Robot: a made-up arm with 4 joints.
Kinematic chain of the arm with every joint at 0, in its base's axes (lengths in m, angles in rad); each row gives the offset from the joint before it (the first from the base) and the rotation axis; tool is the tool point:
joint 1: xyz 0 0 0.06 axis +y
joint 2: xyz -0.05 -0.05 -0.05 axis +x
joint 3: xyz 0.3 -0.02 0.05 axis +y
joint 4: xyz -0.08 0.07 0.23 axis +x
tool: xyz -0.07 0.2 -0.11
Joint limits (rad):
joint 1: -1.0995..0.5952
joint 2: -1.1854..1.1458
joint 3: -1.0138..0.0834
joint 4: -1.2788..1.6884
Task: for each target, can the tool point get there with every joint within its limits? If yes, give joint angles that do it. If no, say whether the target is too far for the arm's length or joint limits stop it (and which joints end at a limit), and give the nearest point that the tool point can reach.
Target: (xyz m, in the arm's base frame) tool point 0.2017 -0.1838 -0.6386
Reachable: no: joint limits stop it (at a limit: joint 2, joint 3) | nearest point 0.0788 -0.0098 -0.2129 | short by 0.476 m
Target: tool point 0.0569 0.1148 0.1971
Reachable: yes | joints -0.0550 0.7439 -0.7846 -0.0381
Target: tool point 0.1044 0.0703 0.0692
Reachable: yes | joints -0.0697 0.3380 -0.3841 -0.7065
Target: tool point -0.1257 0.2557 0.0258
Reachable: yes | joints -0.6158 -0.5404 -0.7345 1.2759
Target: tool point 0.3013 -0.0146 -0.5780
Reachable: no: joint limits stop it (at a limit: joint 2, joint 3) | nearest point 0.1263 0.0358 -0.2074 | short by 0.413 m
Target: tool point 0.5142 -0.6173 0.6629
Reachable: no: too far | nearest point 0.2582 -0.3527 0.3627 | short by 0.475 m
